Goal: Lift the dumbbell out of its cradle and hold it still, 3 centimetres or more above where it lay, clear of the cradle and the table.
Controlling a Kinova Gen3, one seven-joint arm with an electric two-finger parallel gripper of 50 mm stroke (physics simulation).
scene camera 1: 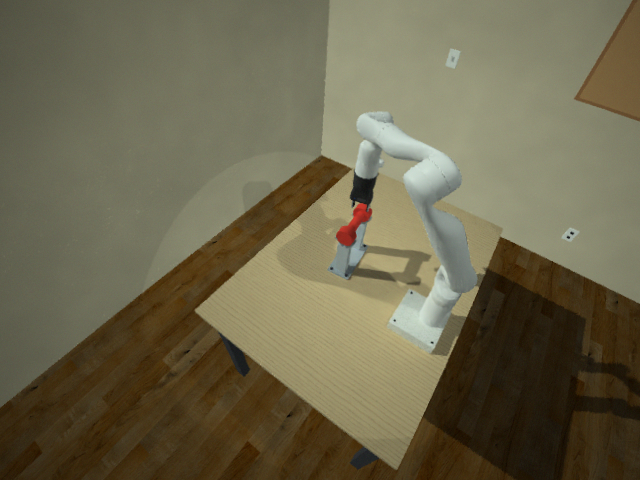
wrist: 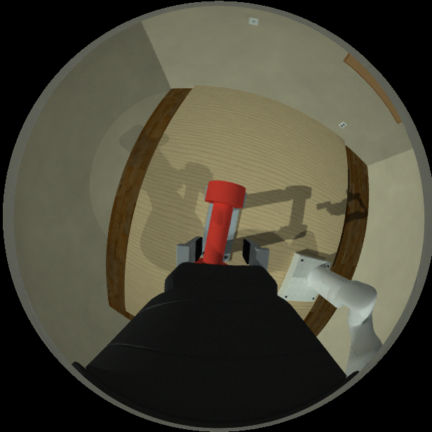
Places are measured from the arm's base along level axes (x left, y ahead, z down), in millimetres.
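Pixels of known places: gripper, fingertip midpoint: (scene camera 1: 360,208); arm's base at its link origin: (scene camera 1: 431,316).
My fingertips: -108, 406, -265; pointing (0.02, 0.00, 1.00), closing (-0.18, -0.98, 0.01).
For each thing: its middle in the pictures, then the offset to it from my fingertips, as dx, dy, dz. Level surfaces: height alone.
- red dumbbell at the middle of its body: (scene camera 1: 354,223) -1, +10, +91
- grey cradle at the middle of its body: (scene camera 1: 351,243) -1, +10, +208
- table at its surface level: dz +312
The red dumbbell (scene camera 1: 355,223) (wrist: 219,227) lies across the tops of the two uprights of the grey cradle (scene camera 1: 342,259) (wrist: 234,226), which stands on the table (scene camera 1: 310,320) (wrist: 260,135). My gripper (scene camera 1: 360,206) (wrist: 222,246) is open, pointing down at the far end of the dumbbell in the scene view. In the wrist view the dumbbell's handle runs between the line of the two fingers, nearer the left finger, with bare space on its right. The near weight is mostly hidden behind the black gripper body, and fingertip height against the handle is hard to tell.
The white robot base (scene camera 1: 413,322) (wrist: 298,280) is bolted to the table, to the right of the cradle. The arm (scene camera 1: 449,242) (wrist: 345,292) arches over from it. Shadows of the arm, dumbbell and cradle fall on the table. Walls stand behind and to the left.
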